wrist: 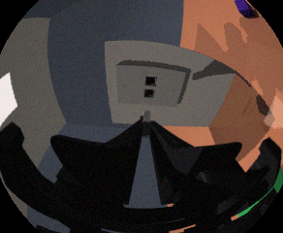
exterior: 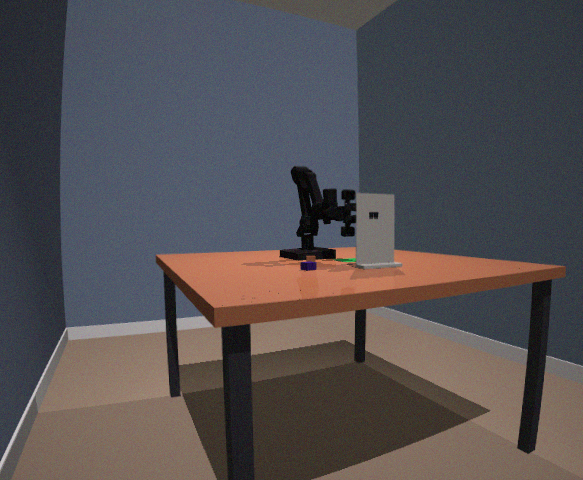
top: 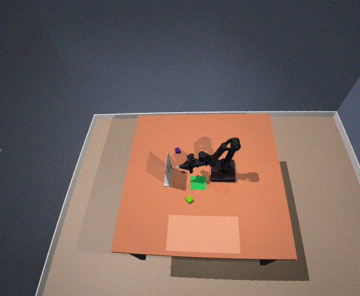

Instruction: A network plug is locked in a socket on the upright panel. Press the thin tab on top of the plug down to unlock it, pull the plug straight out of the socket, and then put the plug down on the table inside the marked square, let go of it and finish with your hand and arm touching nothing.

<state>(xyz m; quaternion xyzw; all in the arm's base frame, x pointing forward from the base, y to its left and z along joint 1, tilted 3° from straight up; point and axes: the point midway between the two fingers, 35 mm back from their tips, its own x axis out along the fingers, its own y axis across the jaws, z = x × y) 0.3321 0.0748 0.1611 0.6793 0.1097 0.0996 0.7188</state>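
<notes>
Now: gripper tip 200 mm above the green marked square, 140 mm past it and 30 mm to the right of it. Also, from my gripper tip: white upright panel: 90 mm ahead, 80 mm below, 10 mm to the right.
</notes>
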